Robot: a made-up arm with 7 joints. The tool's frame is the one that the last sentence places. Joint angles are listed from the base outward.
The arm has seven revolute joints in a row. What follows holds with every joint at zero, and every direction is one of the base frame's.
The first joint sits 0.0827 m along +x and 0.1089 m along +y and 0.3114 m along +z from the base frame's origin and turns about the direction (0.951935, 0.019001, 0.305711), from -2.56 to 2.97 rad.
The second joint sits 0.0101 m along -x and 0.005 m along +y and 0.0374 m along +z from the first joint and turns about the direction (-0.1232, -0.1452, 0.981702), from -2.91 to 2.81 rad.
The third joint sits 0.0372 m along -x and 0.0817 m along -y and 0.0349 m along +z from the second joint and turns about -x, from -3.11 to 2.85 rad.
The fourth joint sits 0.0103 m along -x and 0.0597 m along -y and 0.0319 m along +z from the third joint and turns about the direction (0.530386, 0.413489, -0.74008), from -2 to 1.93 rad.
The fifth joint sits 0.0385 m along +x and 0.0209 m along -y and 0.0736 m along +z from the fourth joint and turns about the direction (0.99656, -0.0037, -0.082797), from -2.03 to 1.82 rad.
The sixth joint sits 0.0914 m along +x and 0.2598 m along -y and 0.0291 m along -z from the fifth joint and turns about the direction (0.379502, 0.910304, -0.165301), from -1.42 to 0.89 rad.
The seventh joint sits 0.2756 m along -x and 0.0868 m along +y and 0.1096 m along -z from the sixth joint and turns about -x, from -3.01 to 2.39 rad.
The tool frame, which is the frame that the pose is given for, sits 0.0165 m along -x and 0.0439 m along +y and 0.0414 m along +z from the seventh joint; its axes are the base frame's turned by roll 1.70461, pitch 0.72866 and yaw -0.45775 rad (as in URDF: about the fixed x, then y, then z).
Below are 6 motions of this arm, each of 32 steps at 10 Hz.
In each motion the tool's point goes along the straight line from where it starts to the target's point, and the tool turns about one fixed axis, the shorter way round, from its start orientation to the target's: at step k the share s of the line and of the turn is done. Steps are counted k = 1, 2, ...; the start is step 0. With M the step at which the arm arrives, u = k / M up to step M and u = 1 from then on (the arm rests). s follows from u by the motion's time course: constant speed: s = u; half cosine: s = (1 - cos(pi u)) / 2; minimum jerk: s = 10 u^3 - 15 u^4 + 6 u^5.
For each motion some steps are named. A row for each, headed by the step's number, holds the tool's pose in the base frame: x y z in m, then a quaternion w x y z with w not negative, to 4 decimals.
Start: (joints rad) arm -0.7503 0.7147 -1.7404 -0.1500 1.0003 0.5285 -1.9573
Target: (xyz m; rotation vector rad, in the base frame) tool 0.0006 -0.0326 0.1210 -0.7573 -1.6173 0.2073
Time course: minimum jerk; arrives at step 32
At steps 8, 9, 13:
8: -0.0787 -0.0693 0.2553 0.9263 -0.0320 -0.3443 0.1500
9: -0.0755 -0.0678 0.2500 0.9194 -0.0447 -0.3616 0.1484
13: -0.0588 -0.0601 0.2216 0.8751 -0.1115 -0.4500 0.1389

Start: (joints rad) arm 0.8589 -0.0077 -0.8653 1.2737 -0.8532 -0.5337 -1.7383
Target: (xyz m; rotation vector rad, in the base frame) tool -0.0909 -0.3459 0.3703 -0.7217 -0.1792 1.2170
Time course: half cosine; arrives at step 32
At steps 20, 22, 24, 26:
20: -0.1432 -0.2727 0.2549 0.7696 -0.3741 -0.2006 0.4771
22: -0.1286 -0.2932 0.2872 0.7676 -0.3628 -0.1678 0.5010
24: -0.1157 -0.3112 0.3155 0.7648 -0.3525 -0.1388 0.5212
26: -0.1052 -0.3259 0.3388 0.7617 -0.3436 -0.1148 0.5373

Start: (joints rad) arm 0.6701 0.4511 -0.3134 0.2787 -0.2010 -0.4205 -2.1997
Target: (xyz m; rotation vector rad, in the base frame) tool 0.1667 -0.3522 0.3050 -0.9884 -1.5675 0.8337
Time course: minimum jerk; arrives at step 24
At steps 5, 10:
5: 0.1253 -0.1937 -0.0241 0.5693 -0.5176 -0.6370 -0.0475
10: 0.1378 -0.2415 0.0752 0.5666 -0.4949 -0.6546 0.0743

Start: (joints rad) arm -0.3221 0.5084 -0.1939 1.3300 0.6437 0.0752 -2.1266
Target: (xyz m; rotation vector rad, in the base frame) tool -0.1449 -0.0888 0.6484 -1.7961 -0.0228 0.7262
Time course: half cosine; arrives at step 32
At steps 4, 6, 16, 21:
4: -0.1693 0.0535 0.4446 0.8095 -0.5816 0.0592 -0.0538
6: -0.1681 0.0466 0.4544 0.8018 -0.5939 0.0561 -0.0360
16: -0.1576 -0.0148 0.5425 0.7133 -0.6893 0.0269 0.1241
21: -0.1516 -0.0497 0.5924 0.6491 -0.7302 0.0097 0.2129

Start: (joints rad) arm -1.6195 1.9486 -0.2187 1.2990 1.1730 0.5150 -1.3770
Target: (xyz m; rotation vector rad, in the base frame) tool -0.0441 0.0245 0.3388 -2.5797 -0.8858 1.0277
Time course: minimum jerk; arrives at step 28
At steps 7, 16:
7: 0.1392 0.2233 0.5339 0.3545 -0.7295 0.2117 0.5453
16: 0.0311 0.1061 0.4189 0.2235 -0.8582 -0.0942 0.4524

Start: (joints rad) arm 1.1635 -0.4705 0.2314 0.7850 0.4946 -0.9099 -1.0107
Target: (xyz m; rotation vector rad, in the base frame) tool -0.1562 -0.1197 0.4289 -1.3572 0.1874 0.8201
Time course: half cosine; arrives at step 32
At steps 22, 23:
22: -0.1657 -0.0536 0.3743 0.6502 -0.6673 0.0823 0.3539
23: -0.1640 -0.0653 0.3840 0.6589 -0.6572 0.0827 0.3565

